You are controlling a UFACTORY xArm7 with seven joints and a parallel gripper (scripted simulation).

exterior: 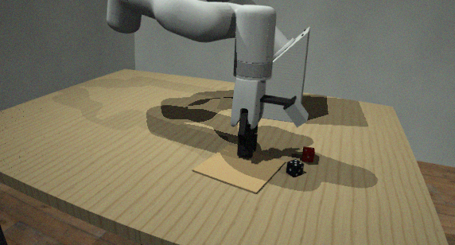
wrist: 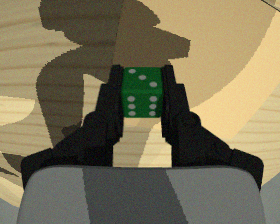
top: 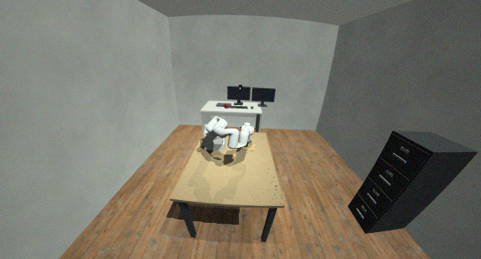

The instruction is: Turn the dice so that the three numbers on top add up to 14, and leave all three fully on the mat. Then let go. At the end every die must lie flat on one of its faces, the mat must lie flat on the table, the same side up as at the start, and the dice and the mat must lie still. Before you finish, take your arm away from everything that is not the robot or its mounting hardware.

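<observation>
Right now my hand is 10 mm above the green die. Round my hand: red die (130 mm to the left, 30 mm behind, 20 mm below); then black die (110 mm to the left, 40 mm ahead, 20 mm below); then tan mat (50 mm ahead, 30 mm below).
</observation>
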